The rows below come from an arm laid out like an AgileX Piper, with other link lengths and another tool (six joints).
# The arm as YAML. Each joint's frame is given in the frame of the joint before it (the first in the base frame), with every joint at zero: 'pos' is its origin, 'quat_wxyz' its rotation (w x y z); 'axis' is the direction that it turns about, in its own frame. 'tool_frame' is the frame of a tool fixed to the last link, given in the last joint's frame.
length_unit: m
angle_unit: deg
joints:
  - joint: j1
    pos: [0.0, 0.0, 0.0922]
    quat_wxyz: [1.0, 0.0, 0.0, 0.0]
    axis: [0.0, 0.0, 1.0]
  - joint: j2
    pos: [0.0, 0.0, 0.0]
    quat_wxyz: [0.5, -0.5, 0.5, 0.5]
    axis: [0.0, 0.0, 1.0]
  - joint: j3
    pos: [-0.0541, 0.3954, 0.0]
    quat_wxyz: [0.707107, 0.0, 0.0, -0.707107]
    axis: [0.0, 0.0, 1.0]
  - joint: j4
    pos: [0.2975, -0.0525, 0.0]
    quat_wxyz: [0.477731, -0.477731, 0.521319, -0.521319]
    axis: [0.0, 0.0, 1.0]
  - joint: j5
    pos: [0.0, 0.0, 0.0]
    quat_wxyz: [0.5, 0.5, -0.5, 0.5]
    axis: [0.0, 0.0, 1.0]
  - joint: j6
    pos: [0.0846, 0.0, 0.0]
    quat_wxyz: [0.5, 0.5, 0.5, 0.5]
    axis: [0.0, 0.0, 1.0]
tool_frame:
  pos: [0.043, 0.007, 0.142]
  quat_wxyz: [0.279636, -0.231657, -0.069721, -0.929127]
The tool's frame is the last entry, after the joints.
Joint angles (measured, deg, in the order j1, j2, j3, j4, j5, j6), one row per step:
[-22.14 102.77 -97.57 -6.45 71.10 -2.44]
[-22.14 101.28 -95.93 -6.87 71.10 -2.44]
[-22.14 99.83 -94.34 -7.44 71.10 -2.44]
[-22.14 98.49 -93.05 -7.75 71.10 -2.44]
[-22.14 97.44 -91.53 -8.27 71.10 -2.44]
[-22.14 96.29 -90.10 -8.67 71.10 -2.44]
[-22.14 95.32 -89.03 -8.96 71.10 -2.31]
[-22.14 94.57 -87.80 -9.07 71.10 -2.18]
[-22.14 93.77 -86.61 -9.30 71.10 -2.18]
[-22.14 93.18 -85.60 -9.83 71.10 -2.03]
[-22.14 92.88 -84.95 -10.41 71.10 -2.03]
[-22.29 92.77 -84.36 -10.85 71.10 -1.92]
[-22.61 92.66 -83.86 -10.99 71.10 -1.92]
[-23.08 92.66 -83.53 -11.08 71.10 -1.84]
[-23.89 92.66 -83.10 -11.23 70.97 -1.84]
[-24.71 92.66 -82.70 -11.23 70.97 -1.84]
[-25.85 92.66 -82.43 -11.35 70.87 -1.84]
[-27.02 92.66 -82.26 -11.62 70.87 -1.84]
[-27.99 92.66 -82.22 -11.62 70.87 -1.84]
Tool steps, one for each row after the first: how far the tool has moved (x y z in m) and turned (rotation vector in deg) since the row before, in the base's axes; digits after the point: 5 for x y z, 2 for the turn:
[-0.01016 0.00233 0.00280 -0.33 0.30 0.00]
[-0.01019 0.00171 0.00260 -0.48 0.34 0.00]
[-0.00857 0.00216 0.00315 -0.31 0.07 0.00]
[-0.00885 0.00138 -0.00049 -0.30 0.63 0.01]
[-0.00871 0.00183 0.00061 -0.26 0.41 0.01]
[-0.00680 0.00163 0.00115 -0.20 0.17 -0.12]
[-0.00646 0.00226 -0.00155 0.11 0.45 -0.12]
[-0.00672 0.00175 -0.00094 -0.07 0.45 0.01]
[-0.00590 0.00027 -0.00129 -0.30 0.55 -0.12]
[-0.00396 -0.00085 -0.00123 -0.40 0.54 0.03]
[-0.00346 -0.00149 -0.00229 -0.20 0.58 -0.23]
[-0.00332 -0.00160 -0.00195 0.02 0.41 -0.31]
[-0.00281 -0.00262 -0.00179 0.06 0.32 -0.54]
[-0.00398 -0.00491 -0.00225 -0.01 0.34 -0.77]
[-0.00423 -0.00419 -0.00221 0.16 0.36 -0.82]
[-0.00479 -0.00677 -0.00138 -0.03 0.21 -1.11]
[-0.00531 -0.00737 -0.00075 -0.17 0.27 -1.14]
[-0.00377 -0.00541 -0.00022 0.02 0.04 -0.97]

